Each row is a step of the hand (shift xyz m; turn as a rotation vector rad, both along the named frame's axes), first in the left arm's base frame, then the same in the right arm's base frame.
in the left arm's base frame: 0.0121 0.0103 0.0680 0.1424 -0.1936 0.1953
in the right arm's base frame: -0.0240 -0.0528 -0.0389 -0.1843 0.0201 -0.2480
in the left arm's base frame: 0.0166 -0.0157 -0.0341 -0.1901 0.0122 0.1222
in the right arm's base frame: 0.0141 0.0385 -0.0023 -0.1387 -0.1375 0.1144
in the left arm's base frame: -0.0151 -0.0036 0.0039 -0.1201 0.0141 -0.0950
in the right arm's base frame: -0.0112 -0.0037 0.0108 0.0098 0.0321 0.1501
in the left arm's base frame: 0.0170 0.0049 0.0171 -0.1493 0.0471 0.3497
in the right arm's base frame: 0.0016 -0.0117 -0.0216 -0.2184 -0.3144 -0.0159
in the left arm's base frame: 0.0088 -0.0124 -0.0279 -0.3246 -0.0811 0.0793
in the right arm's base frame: 0.0098 0.0301 0.0024 -0.2410 -0.0746 0.2337
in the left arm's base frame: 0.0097 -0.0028 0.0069 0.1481 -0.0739 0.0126
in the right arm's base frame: -0.0016 -0.0009 -0.0121 0.0033 0.0727 -0.1492
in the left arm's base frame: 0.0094 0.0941 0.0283 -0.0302 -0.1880 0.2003
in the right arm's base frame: 0.0570 -0.0805 -0.0031 -0.2571 -0.0253 -0.0981
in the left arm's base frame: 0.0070 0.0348 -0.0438 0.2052 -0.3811 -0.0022
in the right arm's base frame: 0.0518 0.0098 0.0199 -0.1868 0.2995 -0.2505
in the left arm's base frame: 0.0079 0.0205 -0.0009 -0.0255 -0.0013 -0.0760
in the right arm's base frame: 0.0187 -0.0112 -0.0027 0.0291 0.0496 0.0559
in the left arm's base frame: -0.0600 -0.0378 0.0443 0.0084 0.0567 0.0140
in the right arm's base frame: -0.0770 -0.0199 0.0257 0.0372 -0.0457 -0.0029
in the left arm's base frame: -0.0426 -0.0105 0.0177 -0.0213 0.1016 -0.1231
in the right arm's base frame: -0.0354 -0.0151 0.0274 0.1308 0.0160 0.0925
